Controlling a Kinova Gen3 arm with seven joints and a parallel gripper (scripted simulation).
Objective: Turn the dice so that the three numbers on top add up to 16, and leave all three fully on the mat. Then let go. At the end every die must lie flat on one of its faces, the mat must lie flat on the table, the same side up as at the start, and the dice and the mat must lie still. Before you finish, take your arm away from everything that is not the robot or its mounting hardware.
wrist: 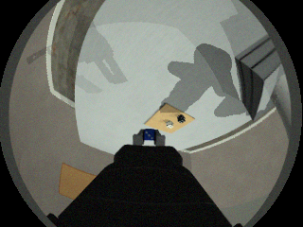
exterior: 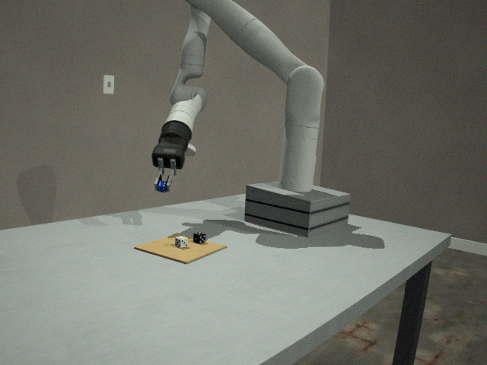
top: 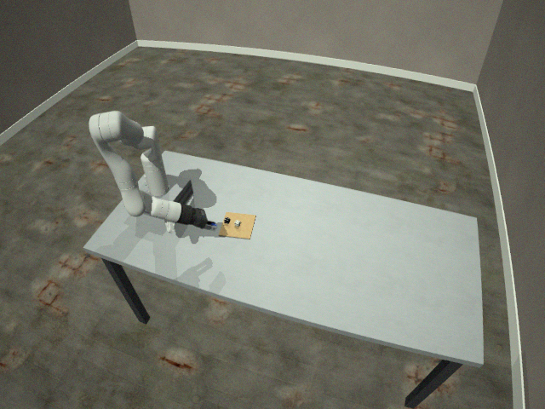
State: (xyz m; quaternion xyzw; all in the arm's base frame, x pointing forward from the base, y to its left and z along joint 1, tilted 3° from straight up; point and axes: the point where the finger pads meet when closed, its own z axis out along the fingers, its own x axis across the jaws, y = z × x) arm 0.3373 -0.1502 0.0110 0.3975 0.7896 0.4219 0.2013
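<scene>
Right now my hand is 13 cm to the right of the black die, 10 cm above it and 1 cm short of it. Also, from my hand: tan mat: 13 cm to the left, 12 cm below, 6 cm ahead; then white die: 13 cm to the left, 10 cm below, 6 cm ahead; then blue die: 1 cm below, 1 cm ahead.
</scene>
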